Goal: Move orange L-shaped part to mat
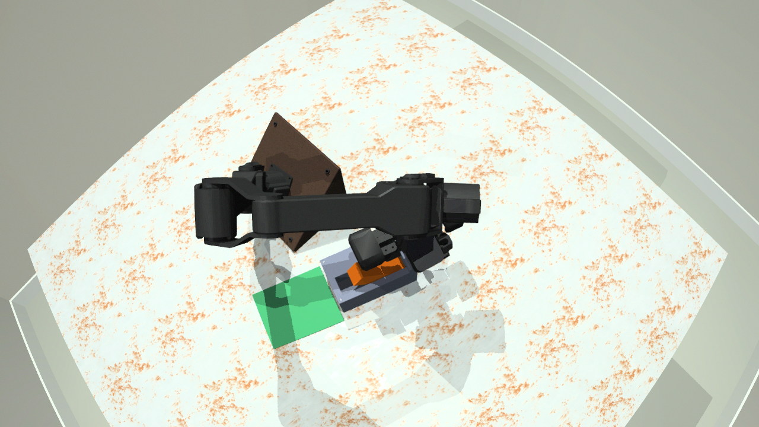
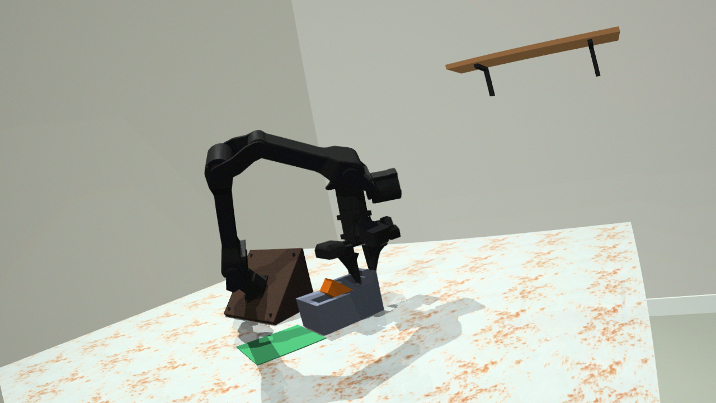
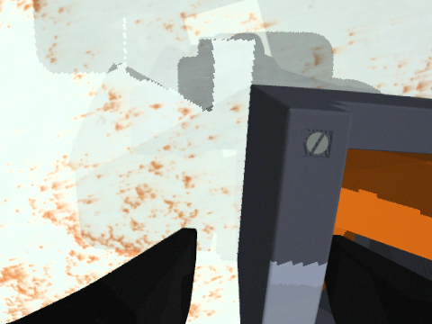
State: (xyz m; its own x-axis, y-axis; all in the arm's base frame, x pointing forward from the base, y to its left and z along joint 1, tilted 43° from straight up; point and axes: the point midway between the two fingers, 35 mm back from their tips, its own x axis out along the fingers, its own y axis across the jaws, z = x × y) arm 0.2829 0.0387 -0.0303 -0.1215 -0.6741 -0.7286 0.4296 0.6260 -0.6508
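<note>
Right now my gripper tip is 30 mm past the orange L-shaped part, 40 mm to the left of it and 20 mm above it. Round my gripper tip: green mat (100 mm behind, 200 mm to the right, 80 mm below).
</note>
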